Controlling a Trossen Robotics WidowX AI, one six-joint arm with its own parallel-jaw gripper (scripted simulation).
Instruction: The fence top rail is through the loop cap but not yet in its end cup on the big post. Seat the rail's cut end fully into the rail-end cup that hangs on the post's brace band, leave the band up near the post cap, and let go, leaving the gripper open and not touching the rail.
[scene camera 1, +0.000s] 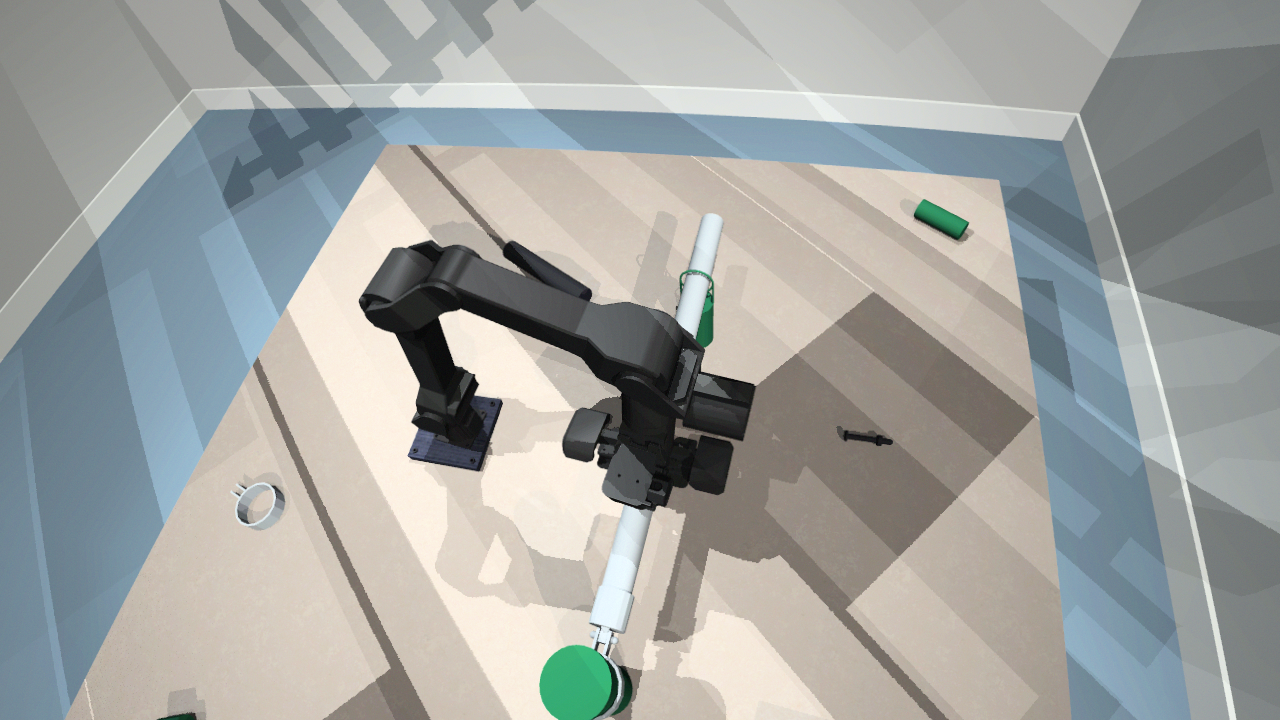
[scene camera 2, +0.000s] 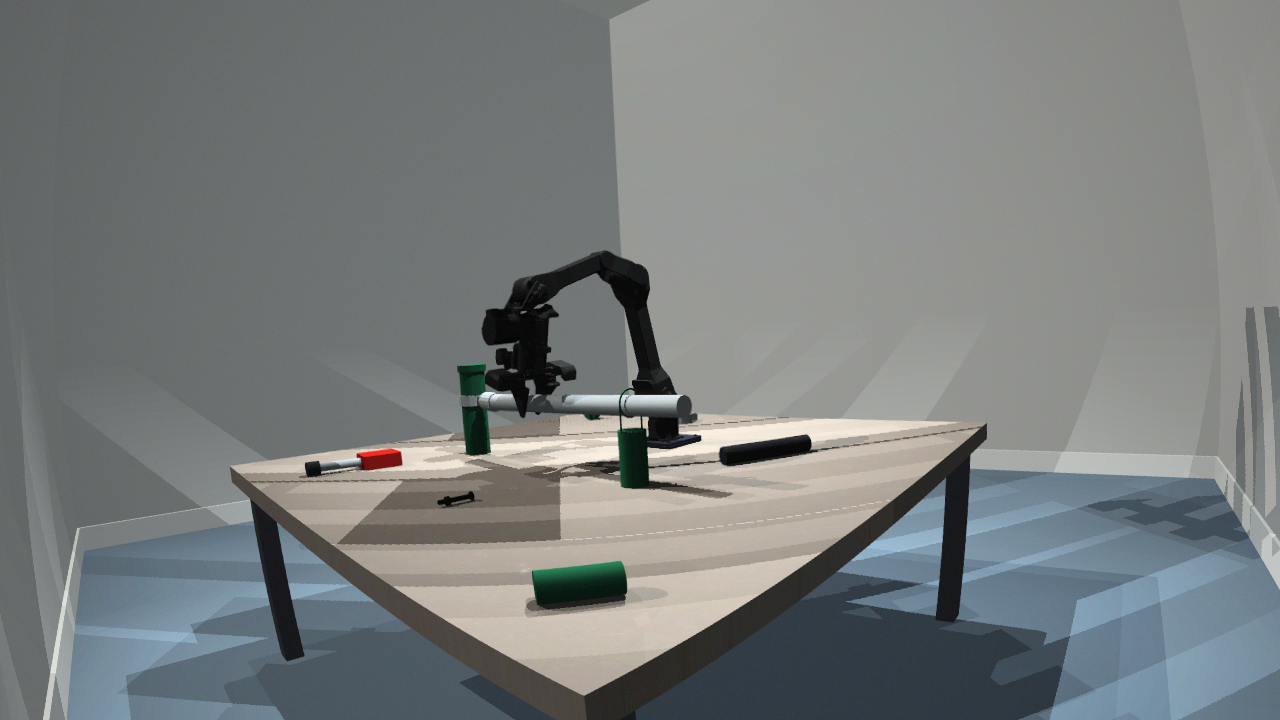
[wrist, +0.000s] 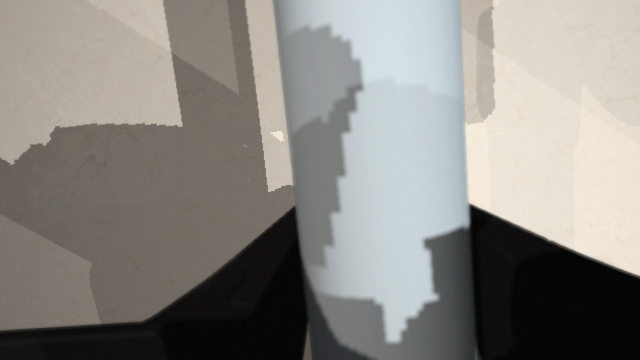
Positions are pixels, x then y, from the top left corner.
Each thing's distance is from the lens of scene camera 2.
my gripper (scene camera 2: 529, 415): 131 cm
top rail (scene camera 2: 603, 405): 110 cm
